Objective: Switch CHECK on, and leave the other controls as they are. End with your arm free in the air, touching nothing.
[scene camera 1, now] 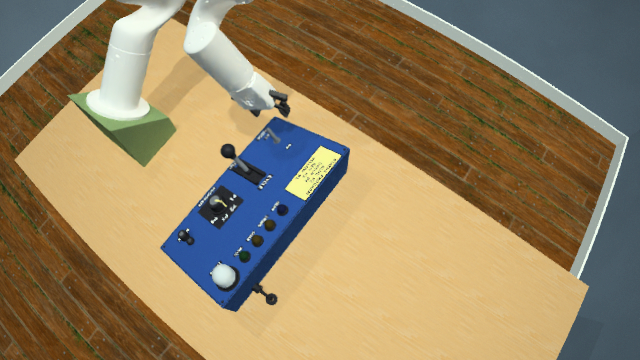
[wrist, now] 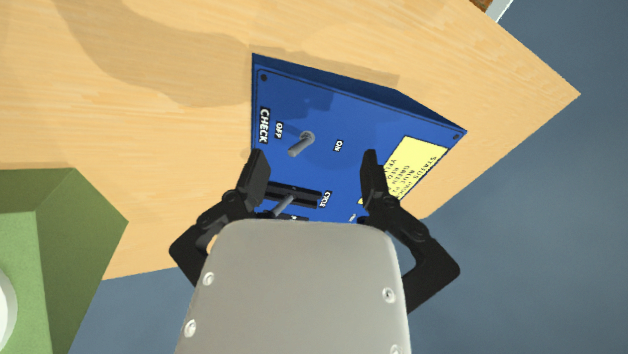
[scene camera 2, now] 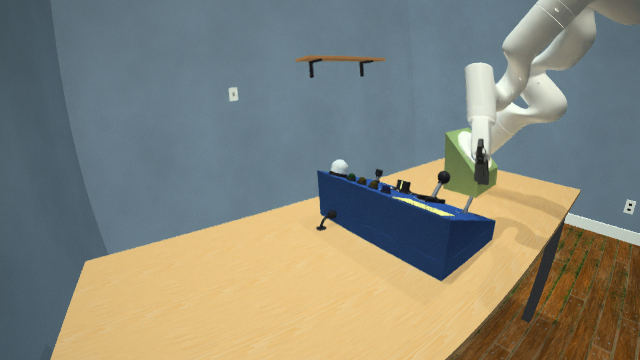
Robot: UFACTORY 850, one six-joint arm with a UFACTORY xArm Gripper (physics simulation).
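The CHECK switch, a thin grey toggle [scene camera 1: 273,135] [scene camera 2: 468,204] [wrist: 301,143], stands on the blue control box [scene camera 1: 250,205] [scene camera 2: 390,230] [wrist: 360,115], near one end. It leans to the OFF side, away from the ON label [wrist: 338,145]. My gripper [scene camera 1: 270,111] [scene camera 2: 481,181] [wrist: 313,159] is open and empty, above that end of the box. In the wrist view the toggle shows between the two fingers, nearer the left one; the fingers appear clear of it.
Beside the toggle stands the CYCLE lever [scene camera 1: 242,164] [scene camera 2: 438,187] [wrist: 283,205] with its black ball knob. Farther along are a rotary knob [scene camera 1: 217,202], a small black toggle [scene camera 1: 185,237], several lamps and a white dome [scene camera 1: 223,275]. The green arm base [scene camera 1: 150,140] [scene camera 2: 457,170] [wrist: 75,240] is nearby.
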